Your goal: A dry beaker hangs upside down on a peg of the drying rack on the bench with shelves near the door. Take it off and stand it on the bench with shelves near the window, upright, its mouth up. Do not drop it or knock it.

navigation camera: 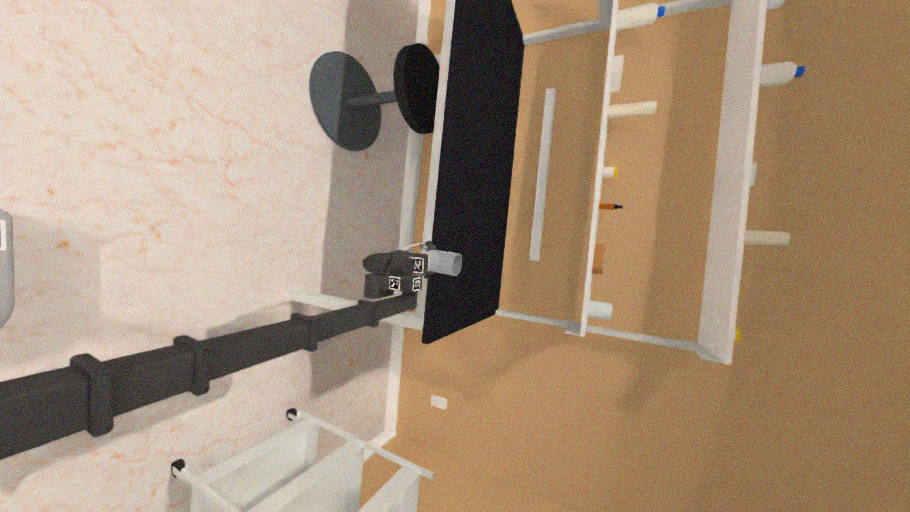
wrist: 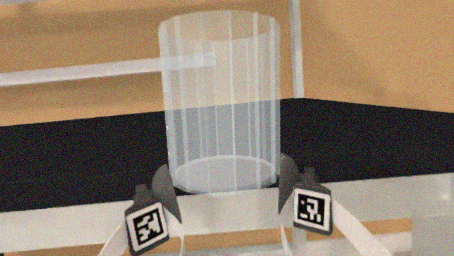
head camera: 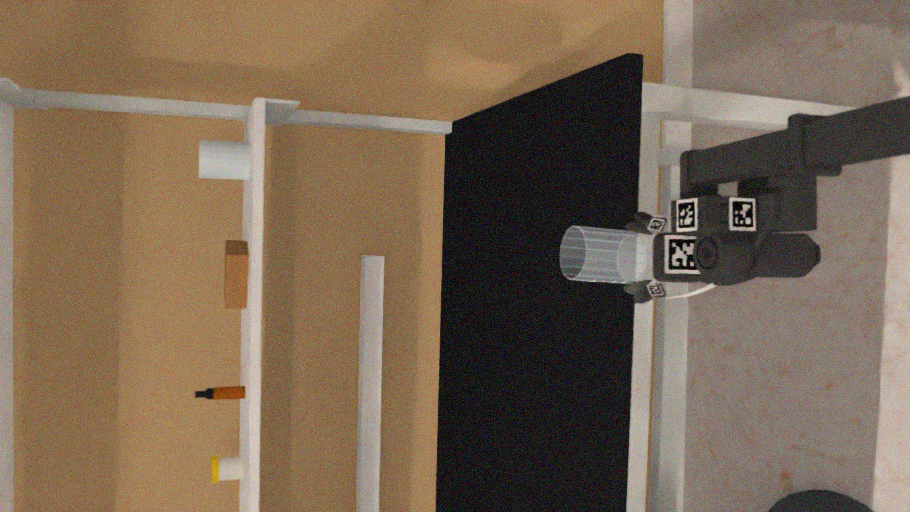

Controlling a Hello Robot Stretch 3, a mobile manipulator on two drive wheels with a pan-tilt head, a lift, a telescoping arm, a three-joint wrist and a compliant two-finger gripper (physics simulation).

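The clear beaker is upright or nearly so, with its open mouth up and its base down. My gripper is shut on the beaker, one fingertip on each side of its lower part near the base. The beaker is at the front edge of the black top of a bench with shelves. Whether its base touches the bench top, I cannot tell. The drying rack does not show in these views.
A lower shelf carries a white cylinder, an orange box, an orange bottle and a yellow-capped jar. A round stool stands at the bench front. A white cart stands beyond the bench's end.
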